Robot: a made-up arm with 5 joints.
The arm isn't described. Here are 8 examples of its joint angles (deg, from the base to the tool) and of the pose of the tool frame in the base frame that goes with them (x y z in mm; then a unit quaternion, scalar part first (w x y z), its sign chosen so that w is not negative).
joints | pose
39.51 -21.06 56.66 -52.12 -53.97 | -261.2 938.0 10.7 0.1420 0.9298 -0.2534 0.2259
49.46 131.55 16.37 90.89 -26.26 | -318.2 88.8 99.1 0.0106 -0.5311 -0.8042 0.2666
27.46 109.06 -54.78 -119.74 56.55 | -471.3 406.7 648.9 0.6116 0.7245 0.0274 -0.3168
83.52 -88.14 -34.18 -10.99 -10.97 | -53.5 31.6 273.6 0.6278 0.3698 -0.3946 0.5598
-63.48 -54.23 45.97 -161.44 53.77 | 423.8 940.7 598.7 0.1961 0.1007 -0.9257 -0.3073
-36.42 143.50 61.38 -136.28 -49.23 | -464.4 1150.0 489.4 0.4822 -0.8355 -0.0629 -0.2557
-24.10 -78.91 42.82 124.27 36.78 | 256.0 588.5 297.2 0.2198 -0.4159 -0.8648 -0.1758
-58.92 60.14 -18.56 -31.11 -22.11 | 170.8 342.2 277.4 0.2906 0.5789 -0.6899 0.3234
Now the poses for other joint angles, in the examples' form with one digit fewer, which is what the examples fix.
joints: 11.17 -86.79 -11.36 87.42 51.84
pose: 247 293 653 0.261 0.510 0.811 -0.120
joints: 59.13 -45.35 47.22 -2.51 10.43
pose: -27 566 28 0.023 0.738 0.120 0.664
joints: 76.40 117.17 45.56 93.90 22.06
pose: -277 231 59 0.270 -0.716 -0.494 0.413
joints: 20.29 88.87 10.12 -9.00 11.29
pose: 57 471 649 0.211 0.002 0.298 -0.931
